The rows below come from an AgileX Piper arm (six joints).
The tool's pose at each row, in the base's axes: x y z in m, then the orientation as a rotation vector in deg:
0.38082, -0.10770, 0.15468, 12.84, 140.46, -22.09
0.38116, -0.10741, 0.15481, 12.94, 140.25, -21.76
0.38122, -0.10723, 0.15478, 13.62, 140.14, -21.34
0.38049, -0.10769, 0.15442, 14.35, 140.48, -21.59
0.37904, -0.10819, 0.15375, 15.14, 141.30, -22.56
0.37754, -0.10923, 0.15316, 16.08, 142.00, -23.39
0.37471, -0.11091, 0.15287, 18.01, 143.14, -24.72
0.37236, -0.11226, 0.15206, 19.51, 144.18, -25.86
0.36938, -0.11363, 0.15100, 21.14, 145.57, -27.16
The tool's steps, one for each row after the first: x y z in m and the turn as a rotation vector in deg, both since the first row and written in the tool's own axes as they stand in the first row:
-0.00033, 0.00033, 0.00000, -0.20, -0.20, 0.19
-0.00034, 0.00052, 0.00000, -0.33, -0.21, 0.80
0.00042, -0.00002, 0.00000, 0.02, 0.27, 1.18
0.00194, -0.00071, -0.00015, 0.87, 1.27, 1.32
0.00341, -0.00194, -0.00022, 1.66, 2.17, 1.63
0.00569, -0.00417, -0.00107, 3.03, 3.74, 2.39
0.00794, -0.00586, -0.00136, 4.14, 5.13, 2.91
0.01084, -0.00767, -0.00181, 5.37, 6.92, 3.40

